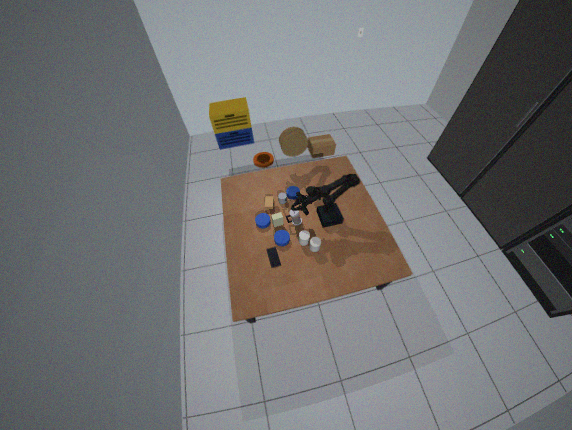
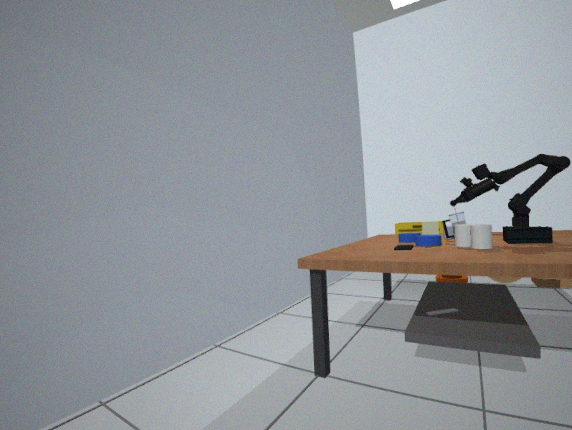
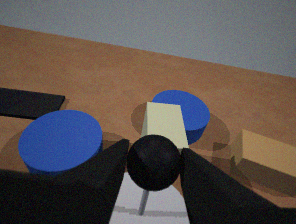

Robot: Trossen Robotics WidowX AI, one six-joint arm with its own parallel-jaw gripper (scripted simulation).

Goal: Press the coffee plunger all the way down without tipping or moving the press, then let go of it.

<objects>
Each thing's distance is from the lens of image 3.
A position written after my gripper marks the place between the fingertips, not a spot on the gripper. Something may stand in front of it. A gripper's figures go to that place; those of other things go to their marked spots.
my gripper (image 3: 154,150): 11 cm
pale box (image 3: 166,120): 26 cm
</objects>
